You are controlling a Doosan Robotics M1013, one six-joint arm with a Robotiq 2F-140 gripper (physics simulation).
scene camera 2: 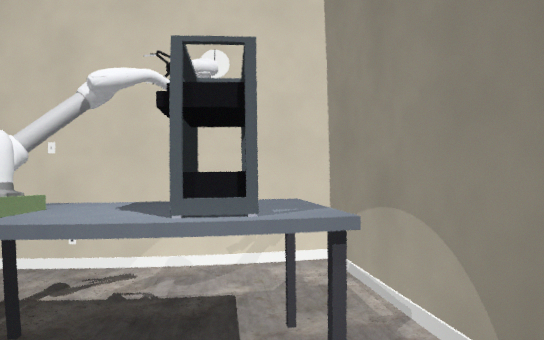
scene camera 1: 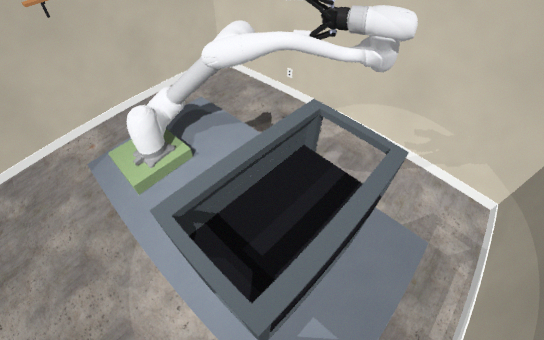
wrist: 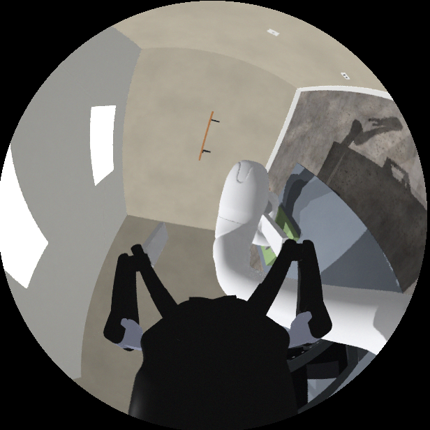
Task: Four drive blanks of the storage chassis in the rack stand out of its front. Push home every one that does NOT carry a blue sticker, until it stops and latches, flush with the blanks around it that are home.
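Pixels of known places: gripper, fingertip midpoint: (scene camera 1: 289,16); arm's base, origin of the base link: (scene camera 1: 154,152).
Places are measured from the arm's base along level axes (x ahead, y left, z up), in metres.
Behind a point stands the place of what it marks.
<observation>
The dark grey rack (scene camera 1: 235,164) @[y -0.167, x 0.780, z 0.552 m] (scene camera 2: 176,150) @[y -0.353, x 0.737, z 0.159 m] stands on the table. A black chassis (scene camera 1: 300,185) @[y -0.030, x 0.877, z 0.398 m] (scene camera 2: 214,95) @[y -0.346, x 0.864, z 0.350 m] sits high inside it, and a black part (scene camera 2: 162,102) @[y -0.312, x 0.690, z 0.327 m] juts out past the rack's left side in scene camera 2. The chassis front is turned away from both scene cameras; I cannot make out the drive blanks or any blue sticker. My gripper (scene camera 1: 307,16) (wrist: 213,226) is open and empty, high above the table on the arm side of the rack. In the wrist view it points toward the arm's own links and the walls, and part of the rack shows at the lower right.
The arm's base stands on a green block (scene camera 1: 165,172) @[y -0.045, x 0.133, z -0.041 m] (scene camera 2: 25,205) @[y -0.020, x 0.137, z -0.034 m] on the blue-grey table (scene camera 1: 385,260) @[y 0.149, x 1.271, z -0.065 m] (scene camera 2: 300,222) @[y -0.517, x 1.105, z -0.077 m]. Another black box (scene camera 2: 214,184) @[y -0.339, x 0.863, z 0.044 m] sits low in the rack. The arm's white forearm (scene camera 1: 290,42) @[y 0.309, x 0.631, z 0.622 m] (scene camera 2: 120,77) @[y 0.205, x 0.471, z 0.564 m] reaches toward the rack top. An orange bar (wrist: 206,136) is on a wall.
</observation>
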